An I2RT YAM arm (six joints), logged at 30 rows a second.
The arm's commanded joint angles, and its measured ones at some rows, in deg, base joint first. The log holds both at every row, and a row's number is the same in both.
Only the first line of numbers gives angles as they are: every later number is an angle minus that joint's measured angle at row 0.
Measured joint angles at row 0:
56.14, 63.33, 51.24, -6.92, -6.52, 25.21
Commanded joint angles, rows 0 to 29:
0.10, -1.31, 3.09, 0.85, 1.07, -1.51
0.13, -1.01, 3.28, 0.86, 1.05, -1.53
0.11, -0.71, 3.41, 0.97, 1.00, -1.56
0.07, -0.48, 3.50, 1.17, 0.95, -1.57
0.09, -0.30, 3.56, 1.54, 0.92, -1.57
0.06, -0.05, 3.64, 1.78, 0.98, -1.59
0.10, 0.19, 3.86, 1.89, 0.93, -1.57
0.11, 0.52, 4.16, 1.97, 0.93, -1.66
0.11, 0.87, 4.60, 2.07, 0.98, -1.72
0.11, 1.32, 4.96, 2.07, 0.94, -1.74
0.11, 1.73, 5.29, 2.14, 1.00, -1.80
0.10, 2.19, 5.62, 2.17, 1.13, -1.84
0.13, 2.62, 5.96, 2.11, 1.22, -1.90
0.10, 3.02, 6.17, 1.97, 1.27, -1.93
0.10, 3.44, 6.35, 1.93, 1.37, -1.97
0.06, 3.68, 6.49, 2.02, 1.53, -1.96
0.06, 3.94, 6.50, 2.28, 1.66, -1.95
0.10, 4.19, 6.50, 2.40, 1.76, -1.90
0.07, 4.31, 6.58, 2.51, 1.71, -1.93
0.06, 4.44, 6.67, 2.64, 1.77, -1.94
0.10, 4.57, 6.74, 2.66, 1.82, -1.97
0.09, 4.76, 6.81, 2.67, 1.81, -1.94
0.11, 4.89, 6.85, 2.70, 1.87, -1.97
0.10, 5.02, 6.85, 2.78, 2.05, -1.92
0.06, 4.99, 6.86, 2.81, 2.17, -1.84
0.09, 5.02, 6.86, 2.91, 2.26, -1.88
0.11, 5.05, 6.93, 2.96, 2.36, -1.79
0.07, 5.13, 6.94, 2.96, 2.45, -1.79
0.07, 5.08, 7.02, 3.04, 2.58, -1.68
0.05, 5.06, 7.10, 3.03, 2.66, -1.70
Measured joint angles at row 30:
0.00, 5.07, 4.29, -0.37, 1.20, -1.13
